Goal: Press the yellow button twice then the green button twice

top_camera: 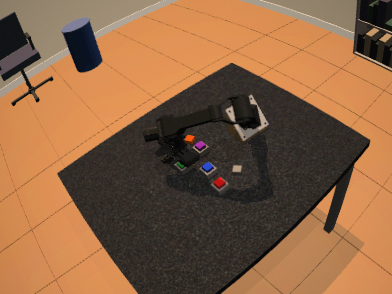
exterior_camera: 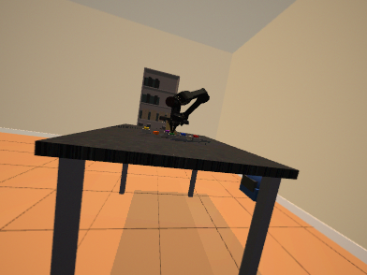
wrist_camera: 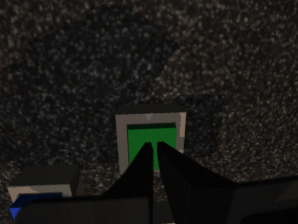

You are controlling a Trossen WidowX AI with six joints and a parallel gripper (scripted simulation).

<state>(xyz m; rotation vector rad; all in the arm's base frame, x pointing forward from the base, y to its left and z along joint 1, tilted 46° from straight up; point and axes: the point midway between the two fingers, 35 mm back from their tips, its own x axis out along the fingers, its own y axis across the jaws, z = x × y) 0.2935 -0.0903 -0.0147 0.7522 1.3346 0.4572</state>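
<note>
Now: the green button 10 mm below my gripper tip. Also, from my gripper tip: orange block 120 mm behind, 90 mm to the right, 20 mm below; then purple button 110 mm behind, 10 mm to the right; then blue button 40 mm behind, 90 mm to the left.
</note>
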